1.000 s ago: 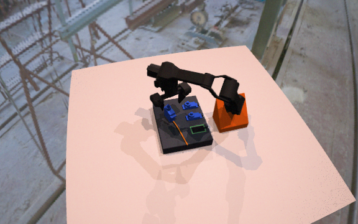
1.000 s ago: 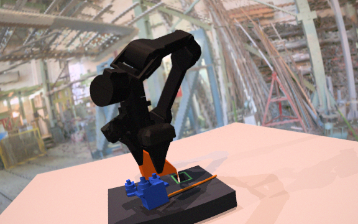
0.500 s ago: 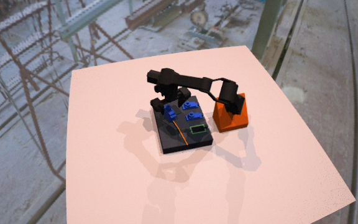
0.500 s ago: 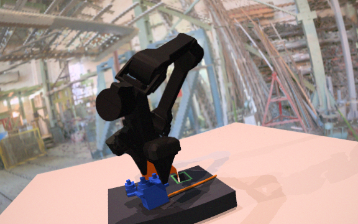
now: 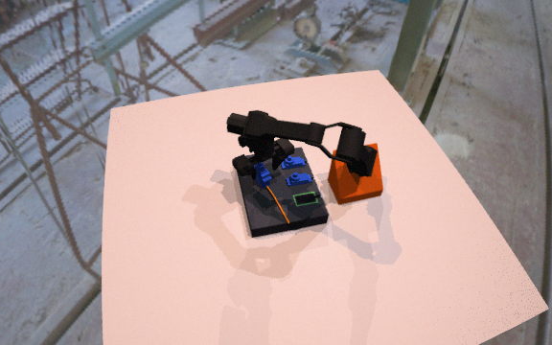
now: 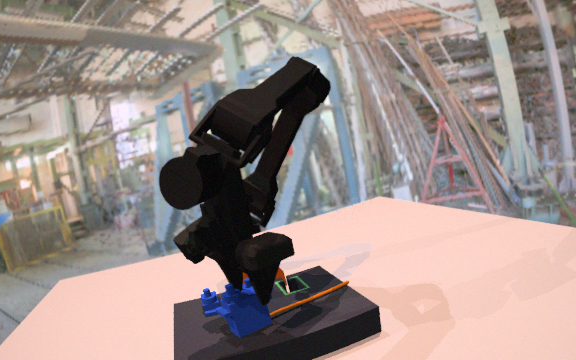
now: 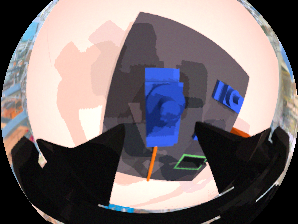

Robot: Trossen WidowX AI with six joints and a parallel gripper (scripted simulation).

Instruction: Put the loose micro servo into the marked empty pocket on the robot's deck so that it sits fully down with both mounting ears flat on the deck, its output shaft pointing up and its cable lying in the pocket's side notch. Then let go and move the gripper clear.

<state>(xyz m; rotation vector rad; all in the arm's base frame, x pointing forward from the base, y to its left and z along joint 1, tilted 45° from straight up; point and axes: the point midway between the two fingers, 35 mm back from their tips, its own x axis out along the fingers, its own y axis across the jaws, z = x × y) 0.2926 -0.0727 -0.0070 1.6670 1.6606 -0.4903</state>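
My gripper tip is 1 cm to the right of the dark deck and 7 cm above it.
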